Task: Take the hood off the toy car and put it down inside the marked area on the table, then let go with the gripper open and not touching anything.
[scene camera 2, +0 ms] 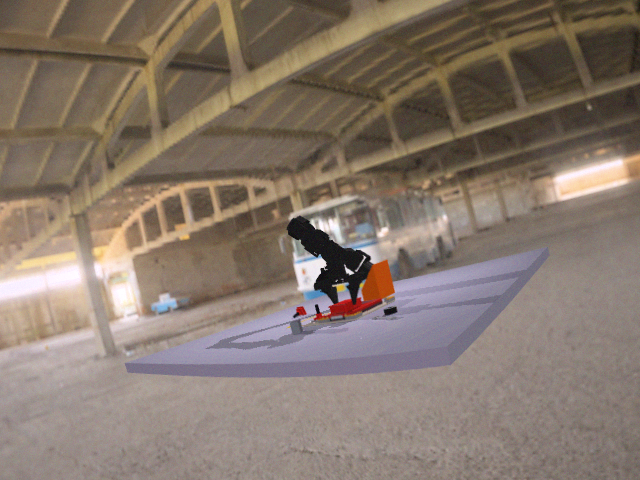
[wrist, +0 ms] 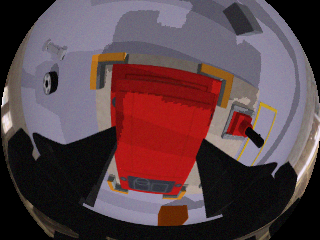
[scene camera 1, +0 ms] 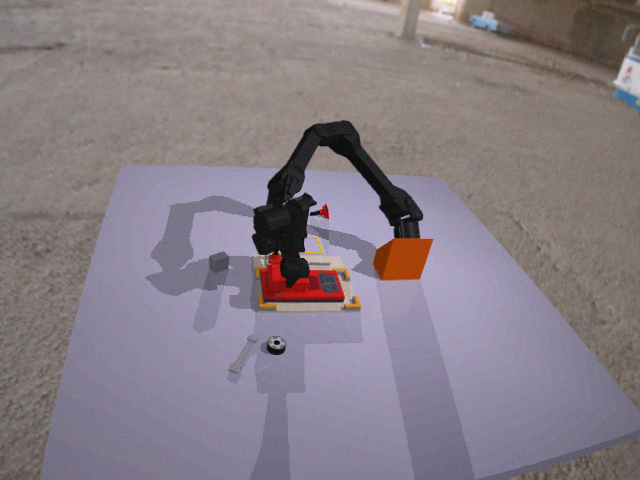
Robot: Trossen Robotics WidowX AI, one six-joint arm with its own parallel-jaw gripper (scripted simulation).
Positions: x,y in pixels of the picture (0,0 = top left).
Labels:
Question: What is my gripper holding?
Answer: A red hood.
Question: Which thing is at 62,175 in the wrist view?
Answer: My gripper.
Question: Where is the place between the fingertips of my gripper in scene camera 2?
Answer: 345,306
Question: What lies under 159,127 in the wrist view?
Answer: A red hood.

